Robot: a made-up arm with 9 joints. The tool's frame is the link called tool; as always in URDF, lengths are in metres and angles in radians. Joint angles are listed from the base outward. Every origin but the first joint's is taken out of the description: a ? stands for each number. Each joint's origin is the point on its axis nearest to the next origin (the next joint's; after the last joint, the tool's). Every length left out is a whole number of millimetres.
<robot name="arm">
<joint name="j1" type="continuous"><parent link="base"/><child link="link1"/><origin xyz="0.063 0.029 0.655" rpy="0 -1.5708 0"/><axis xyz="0 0 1"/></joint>
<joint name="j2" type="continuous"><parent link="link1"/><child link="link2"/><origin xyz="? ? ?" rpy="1.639 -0.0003 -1.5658"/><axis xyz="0 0 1"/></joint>
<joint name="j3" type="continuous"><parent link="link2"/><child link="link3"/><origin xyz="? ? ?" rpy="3.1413 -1.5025 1.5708"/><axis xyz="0 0 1"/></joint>
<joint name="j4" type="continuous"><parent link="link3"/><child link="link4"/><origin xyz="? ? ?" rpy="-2.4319 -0.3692 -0.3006"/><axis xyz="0 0 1"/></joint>
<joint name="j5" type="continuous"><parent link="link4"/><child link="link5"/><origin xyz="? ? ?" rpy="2.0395 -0.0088 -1.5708"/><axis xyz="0 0 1"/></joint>
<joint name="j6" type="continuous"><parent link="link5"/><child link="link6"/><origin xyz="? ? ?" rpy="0.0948 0.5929 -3.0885"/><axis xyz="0 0 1"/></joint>
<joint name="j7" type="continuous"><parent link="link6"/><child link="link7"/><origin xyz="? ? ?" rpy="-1.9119 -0.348 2.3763"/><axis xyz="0 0 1"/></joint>
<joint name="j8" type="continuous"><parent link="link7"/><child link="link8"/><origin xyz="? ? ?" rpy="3.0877 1.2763 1.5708"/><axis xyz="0 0 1"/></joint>
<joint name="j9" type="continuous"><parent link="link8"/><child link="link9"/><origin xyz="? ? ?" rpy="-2.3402 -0.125 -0.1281"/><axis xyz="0 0 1"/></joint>
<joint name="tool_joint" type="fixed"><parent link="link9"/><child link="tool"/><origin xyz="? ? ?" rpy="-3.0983 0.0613 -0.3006"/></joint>
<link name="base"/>
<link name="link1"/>
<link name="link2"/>
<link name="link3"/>
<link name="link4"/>
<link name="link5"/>
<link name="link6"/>
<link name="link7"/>
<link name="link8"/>
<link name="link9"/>
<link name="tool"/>
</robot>
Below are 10 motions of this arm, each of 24 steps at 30 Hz.
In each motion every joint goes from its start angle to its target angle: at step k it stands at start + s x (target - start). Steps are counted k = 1, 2, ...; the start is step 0. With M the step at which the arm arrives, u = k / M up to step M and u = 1 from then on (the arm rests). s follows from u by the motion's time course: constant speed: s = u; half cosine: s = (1 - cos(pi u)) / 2; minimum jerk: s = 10 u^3 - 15 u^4 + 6 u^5.
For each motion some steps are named. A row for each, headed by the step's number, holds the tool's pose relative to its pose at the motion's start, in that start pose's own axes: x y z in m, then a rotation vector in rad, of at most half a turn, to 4 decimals.
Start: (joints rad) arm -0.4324 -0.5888 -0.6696 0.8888 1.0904 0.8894 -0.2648 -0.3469 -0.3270
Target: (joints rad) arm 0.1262 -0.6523 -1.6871 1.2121 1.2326 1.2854 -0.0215 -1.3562 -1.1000
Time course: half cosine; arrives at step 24
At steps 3, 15, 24:
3: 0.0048 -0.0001 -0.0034 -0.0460 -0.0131 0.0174
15: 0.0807 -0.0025 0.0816 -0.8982 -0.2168 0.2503
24: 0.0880 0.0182 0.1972 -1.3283 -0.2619 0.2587

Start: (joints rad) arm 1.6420 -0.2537 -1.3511 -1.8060 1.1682 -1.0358 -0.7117 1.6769 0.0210
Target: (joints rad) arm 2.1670 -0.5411 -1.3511 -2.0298 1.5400 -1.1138 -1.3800 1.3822 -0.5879
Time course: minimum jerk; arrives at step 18
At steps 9, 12, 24:
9: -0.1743 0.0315 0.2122 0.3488 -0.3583 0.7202
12: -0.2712 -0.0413 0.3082 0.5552 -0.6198 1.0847
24: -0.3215 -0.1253 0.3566 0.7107 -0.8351 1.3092

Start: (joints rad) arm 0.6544 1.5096 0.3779 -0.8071 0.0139 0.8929 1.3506 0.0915 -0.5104
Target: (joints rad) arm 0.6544 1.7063 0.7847 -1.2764 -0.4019 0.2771 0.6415 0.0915 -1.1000
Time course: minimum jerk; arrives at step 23
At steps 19, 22, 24:
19: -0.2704 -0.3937 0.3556 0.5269 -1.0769 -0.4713
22: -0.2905 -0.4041 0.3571 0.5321 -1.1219 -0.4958
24: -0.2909 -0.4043 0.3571 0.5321 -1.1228 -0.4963

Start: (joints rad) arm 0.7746 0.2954 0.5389 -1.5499 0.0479 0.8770 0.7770 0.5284 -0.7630
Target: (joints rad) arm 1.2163 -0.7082 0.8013 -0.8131 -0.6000 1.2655 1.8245 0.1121 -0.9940
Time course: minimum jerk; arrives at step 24
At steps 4, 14, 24:
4: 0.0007 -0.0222 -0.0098 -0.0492 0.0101 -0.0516
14: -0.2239 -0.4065 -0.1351 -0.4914 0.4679 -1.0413
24: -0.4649 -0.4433 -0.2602 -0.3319 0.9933 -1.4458

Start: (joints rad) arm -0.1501 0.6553 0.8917 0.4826 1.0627 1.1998 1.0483 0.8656 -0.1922
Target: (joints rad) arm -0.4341 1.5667 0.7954 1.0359 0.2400 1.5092 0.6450 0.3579 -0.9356
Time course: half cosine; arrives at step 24
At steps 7, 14, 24:
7: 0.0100 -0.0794 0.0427 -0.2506 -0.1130 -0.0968
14: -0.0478 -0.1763 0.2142 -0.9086 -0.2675 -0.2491
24: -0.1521 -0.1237 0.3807 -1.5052 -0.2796 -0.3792

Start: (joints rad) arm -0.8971 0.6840 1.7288 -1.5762 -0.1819 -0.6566 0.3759 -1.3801 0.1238
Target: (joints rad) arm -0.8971 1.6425 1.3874 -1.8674 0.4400 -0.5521 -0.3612 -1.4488 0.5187
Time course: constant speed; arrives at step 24
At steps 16, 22, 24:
16: -0.2276 0.1714 -0.1336 -0.1591 0.7015 0.6391
22: -0.3811 0.1472 -0.1649 -0.3918 0.8581 0.8981
24: -0.4317 0.1227 -0.1713 -0.4834 0.8852 0.9873

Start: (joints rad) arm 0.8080 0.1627 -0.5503 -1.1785 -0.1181 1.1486 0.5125 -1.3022 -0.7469
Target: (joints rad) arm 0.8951 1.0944 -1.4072 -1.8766 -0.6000 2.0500 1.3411 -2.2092 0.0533
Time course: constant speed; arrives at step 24
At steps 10, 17, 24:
10: 0.0058 0.0780 0.0502 -0.4103 -0.5843 -0.1030
17: -0.0315 0.1305 0.0720 -0.5249 -1.1096 -0.1755
24: -0.1005 0.1643 0.0630 -0.4500 -1.6571 -0.1920

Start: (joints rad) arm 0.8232 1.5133 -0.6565 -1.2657 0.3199 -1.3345 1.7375 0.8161 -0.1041
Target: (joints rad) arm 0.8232 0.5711 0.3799 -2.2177 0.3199 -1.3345 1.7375 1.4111 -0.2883
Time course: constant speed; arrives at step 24
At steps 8, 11, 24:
8: -0.2516 -0.0818 -0.0054 -0.1236 0.8406 0.4534
11: -0.3162 -0.1209 0.0476 -0.1316 1.1815 0.5639
24: -0.2303 -0.1621 0.3611 0.2269 2.6946 0.5391

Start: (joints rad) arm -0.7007 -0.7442 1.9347 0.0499 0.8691 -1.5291 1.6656 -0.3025 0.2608
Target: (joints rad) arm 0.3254 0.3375 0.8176 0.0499 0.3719 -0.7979 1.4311 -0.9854 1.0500
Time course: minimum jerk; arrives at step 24
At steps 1, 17, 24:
1: -0.0001 -0.0001 0.0003 0.0010 -0.0006 -0.0004
17: 0.0493 -0.2600 0.0434 0.8676 0.6607 -0.7859
24: 0.0840 -0.2866 -0.0268 0.7572 0.9271 -1.0091

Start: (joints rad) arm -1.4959 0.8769 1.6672 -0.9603 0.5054 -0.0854 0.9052 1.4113 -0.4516
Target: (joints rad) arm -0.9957 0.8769 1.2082 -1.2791 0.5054 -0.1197 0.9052 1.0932 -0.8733
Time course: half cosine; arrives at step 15
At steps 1, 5, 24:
1: -0.0017 0.0007 -0.0006 -0.0043 -0.0019 0.0047
5: -0.0380 0.0131 -0.0140 -0.0992 -0.0410 0.1035
24: -0.1376 0.0177 -0.0528 -0.4055 -0.1363 0.3689

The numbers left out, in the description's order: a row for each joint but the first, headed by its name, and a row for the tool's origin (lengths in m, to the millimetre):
j2: -0.198 -0.018 0
j3: 0.097 0.209 0
j4: -0.058 -0.035 0
j5: -0.138 -0.185 0
j6: 0.056 0.015 0
j7: 0.095 -0.058 0
j8: 0.009 -0.284 0
j9: 0.184 0.146 0
tool: -0.041 -0.069 0

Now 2 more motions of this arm.
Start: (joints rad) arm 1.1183 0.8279 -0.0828 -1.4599 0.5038 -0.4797 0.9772 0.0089 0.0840
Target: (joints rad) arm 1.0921 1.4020 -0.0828 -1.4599 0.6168 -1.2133 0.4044 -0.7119 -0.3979
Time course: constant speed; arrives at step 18
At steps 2, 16, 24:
2: 0.0217 -0.0283 0.0390 0.0335 -0.1223 -0.0582
16: -0.0585 -0.3025 0.2560 0.2271 -0.9268 -0.5585
24: -0.0979 -0.3423 0.2623 0.2543 -1.0244 -0.6475

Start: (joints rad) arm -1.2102 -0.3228 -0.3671 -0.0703 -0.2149 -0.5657 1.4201 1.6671 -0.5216
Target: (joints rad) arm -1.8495 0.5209 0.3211 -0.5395 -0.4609 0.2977 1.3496 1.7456 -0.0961
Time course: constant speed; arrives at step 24
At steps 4, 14, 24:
4: 0.0505 -0.0082 0.0484 -0.0018 -0.0203 -0.0213
14: 0.1032 0.0440 0.2163 -0.0276 -0.1186 0.0719
24: -0.0106 0.1739 0.3571 -0.1346 -0.2277 0.3568

